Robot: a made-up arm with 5 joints.
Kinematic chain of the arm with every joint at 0, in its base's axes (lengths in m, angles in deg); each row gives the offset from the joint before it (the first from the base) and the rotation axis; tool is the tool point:
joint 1: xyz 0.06 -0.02 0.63 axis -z
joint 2: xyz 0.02 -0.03 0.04 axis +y
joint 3: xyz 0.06 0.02 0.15 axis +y
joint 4: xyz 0.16 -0.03 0 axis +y
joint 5: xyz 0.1 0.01 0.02 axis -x
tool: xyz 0.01 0 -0.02
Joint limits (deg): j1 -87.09..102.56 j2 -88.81..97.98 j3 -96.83..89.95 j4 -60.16..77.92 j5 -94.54..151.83
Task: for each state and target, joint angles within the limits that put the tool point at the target. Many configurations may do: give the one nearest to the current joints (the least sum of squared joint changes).
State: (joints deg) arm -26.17 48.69 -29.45 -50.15 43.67
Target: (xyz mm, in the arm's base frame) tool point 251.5 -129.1 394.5
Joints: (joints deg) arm 18.15 77.50 21.49 -39.99 44.44
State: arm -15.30 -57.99 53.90 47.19 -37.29
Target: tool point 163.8 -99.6 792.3
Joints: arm 28.85 -76.76 48.83 53.81 -31.18
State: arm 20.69 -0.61 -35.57 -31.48 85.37
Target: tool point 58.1 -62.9 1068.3
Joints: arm 8.45 -20.93 -50.27 -55.64 39.47
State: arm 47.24 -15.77 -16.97 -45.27 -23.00
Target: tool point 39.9 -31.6 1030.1
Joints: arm 47.88 -55.20 5.31 -60.16 -21.44
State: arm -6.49 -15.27 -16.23 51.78 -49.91
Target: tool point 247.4 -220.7 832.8
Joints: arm 43.72 -16.44 -6.65 59.81 -46.35
